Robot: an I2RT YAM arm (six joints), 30 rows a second.
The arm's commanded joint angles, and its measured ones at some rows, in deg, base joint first. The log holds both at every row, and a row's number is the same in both.
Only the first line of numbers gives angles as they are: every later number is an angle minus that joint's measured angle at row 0.
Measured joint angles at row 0:
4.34 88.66 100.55 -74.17 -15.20 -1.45
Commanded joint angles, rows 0 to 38:
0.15 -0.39 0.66 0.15 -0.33 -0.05
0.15 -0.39 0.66 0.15 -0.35 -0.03
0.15 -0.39 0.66 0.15 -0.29 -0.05
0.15 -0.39 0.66 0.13 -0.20 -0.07
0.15 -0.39 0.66 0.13 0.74 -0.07
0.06 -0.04 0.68 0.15 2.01 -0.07
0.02 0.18 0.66 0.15 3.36 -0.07
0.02 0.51 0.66 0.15 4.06 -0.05
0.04 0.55 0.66 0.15 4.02 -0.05
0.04 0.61 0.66 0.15 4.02 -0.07
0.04 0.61 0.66 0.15 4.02 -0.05
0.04 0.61 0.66 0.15 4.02 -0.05
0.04 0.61 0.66 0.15 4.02 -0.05
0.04 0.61 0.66 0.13 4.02 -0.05
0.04 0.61 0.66 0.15 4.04 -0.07
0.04 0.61 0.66 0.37 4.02 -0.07
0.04 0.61 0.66 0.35 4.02 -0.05
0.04 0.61 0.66 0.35 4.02 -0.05
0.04 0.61 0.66 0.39 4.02 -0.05
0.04 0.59 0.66 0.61 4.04 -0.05
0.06 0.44 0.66 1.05 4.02 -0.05
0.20 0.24 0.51 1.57 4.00 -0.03
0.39 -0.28 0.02 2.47 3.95 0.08
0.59 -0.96 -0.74 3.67 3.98 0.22
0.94 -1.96 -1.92 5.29 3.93 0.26
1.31 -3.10 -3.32 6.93 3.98 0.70
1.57 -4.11 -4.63 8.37 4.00 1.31
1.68 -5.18 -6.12 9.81 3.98 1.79
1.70 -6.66 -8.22 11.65 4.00 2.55
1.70 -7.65 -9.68 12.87 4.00 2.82
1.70 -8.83 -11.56 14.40 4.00 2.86
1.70 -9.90 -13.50 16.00 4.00 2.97
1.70 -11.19 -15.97 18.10 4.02 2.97
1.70 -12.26 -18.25 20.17 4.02 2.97
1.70 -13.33 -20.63 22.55 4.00 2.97
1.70 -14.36 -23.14 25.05 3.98 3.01
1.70 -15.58 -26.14 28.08 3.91 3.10
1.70 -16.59 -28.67 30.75 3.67 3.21
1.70 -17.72 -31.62 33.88 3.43 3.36
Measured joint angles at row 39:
1.48 -15.19 -26.09 30.36 3.60 2.58
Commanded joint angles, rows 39 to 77:
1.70 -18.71 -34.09 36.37 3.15 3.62
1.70 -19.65 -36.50 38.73 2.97 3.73
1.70 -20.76 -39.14 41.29 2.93 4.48
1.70 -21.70 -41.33 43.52 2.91 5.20
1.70 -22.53 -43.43 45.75 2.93 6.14
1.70 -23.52 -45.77 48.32 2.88 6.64
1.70 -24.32 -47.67 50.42 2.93 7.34
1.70 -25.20 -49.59 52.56 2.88 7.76
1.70 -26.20 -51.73 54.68 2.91 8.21
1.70 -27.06 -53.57 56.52 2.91 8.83
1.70 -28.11 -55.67 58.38 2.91 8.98
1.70 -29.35 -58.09 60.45 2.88 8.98
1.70 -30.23 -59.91 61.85 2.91 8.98
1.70 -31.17 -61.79 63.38 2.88 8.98
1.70 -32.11 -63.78 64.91 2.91 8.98
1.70 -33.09 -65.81 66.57 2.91 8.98
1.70 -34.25 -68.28 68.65 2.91 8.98
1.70 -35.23 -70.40 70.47 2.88 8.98
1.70 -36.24 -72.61 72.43 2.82 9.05
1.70 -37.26 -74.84 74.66 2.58 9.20
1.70 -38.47 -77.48 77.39 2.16 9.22
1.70 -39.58 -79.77 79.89 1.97 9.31
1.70 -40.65 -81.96 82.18 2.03 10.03
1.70 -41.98 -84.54 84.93 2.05 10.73
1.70 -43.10 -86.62 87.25 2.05 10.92
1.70 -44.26 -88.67 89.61 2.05 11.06
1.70 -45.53 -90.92 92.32 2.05 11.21
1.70 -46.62 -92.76 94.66 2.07 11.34
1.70 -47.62 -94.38 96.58 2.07 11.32
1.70 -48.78 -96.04 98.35 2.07 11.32
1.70 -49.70 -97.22 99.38 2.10 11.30
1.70 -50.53 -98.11 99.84 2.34 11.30
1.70 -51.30 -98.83 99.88 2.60 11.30
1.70 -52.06 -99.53 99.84 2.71 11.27
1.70 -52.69 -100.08 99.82 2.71 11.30
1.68 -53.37 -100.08 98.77 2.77 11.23
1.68 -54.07 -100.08 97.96 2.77 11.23
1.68 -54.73 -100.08 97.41 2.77 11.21
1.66 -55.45 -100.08 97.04 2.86 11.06
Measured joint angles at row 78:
1.48 -53.61 -99.49 97.17 2.56 10.77
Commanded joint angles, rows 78 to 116:
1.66 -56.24 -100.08 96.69 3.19 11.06
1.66 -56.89 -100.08 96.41 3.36 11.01
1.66 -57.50 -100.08 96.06 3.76 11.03
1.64 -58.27 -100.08 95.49 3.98 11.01
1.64 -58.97 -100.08 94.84 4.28 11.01
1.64 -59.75 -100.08 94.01 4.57 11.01
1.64 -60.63 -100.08 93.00 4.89 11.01
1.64 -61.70 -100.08 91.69 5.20 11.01
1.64 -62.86 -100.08 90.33 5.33 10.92
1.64 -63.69 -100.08 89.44 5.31 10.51
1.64 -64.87 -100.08 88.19 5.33 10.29
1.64 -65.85 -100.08 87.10 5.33 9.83
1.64 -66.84 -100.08 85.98 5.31 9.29
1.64 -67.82 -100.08 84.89 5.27 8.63
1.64 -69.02 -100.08 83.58 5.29 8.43
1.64 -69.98 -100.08 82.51 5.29 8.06
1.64 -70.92 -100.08 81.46 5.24 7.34
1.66 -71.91 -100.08 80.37 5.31 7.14
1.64 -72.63 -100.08 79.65 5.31 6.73
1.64 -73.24 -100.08 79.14 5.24 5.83
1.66 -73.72 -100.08 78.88 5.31 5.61
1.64 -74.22 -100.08 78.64 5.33 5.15
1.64 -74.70 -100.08 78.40 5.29 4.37
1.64 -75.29 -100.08 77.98 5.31 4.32
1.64 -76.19 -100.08 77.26 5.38 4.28
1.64 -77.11 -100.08 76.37 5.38 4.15
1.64 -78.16 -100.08 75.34 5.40 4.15
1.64 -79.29 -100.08 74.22 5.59 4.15
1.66 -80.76 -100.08 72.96 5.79 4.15
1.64 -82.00 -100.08 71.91 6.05 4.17
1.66 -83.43 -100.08 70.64 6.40 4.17
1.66 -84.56 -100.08 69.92 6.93 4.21
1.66 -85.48 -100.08 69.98 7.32 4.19
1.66 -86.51 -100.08 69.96 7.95 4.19
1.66 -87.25 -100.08 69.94 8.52 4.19
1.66 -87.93 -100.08 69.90 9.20 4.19
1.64 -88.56 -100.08 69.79 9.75 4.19
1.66 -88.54 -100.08 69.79 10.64 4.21
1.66 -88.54 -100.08 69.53 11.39 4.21
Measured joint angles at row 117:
1.48 -87.80 -99.49 69.79 8.19 4.43
